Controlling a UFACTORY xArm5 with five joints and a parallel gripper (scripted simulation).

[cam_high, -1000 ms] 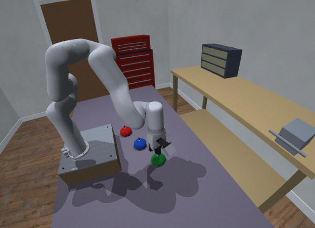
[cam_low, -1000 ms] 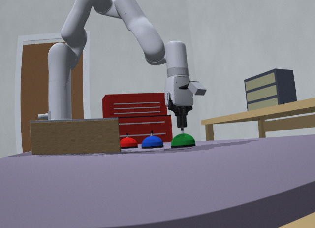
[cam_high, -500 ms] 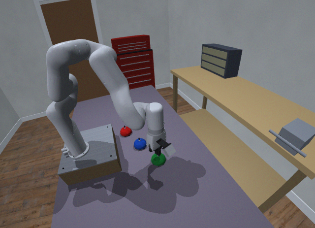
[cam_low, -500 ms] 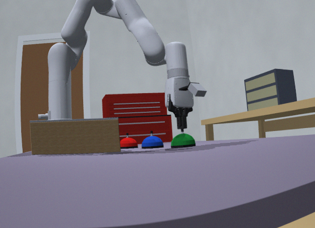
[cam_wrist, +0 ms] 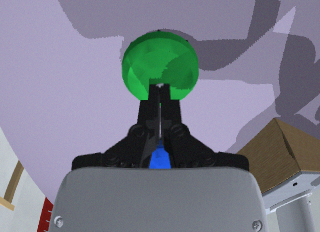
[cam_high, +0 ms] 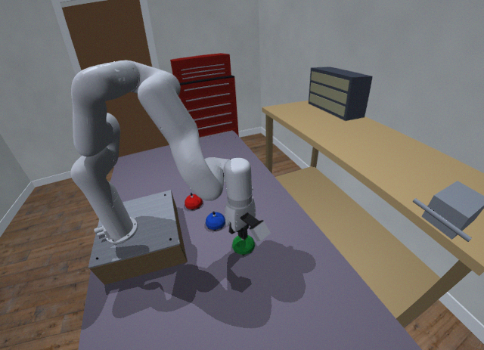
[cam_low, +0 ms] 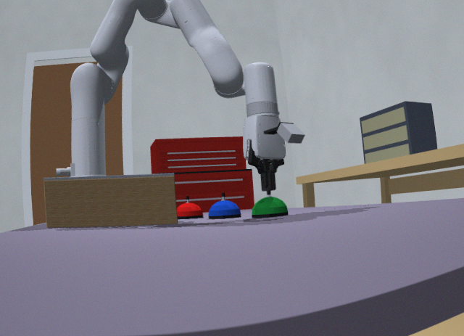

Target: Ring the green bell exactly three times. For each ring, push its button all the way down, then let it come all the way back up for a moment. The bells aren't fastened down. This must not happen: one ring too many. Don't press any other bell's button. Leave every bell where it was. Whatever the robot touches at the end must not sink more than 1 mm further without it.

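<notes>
Now: hand 40 mm above the green bell. The rest, counted from my hand: blue bell: 50 mm behind, 160 mm to the left, 40 mm below; red bell: 100 mm behind, 320 mm to the left, 40 mm below.
</notes>
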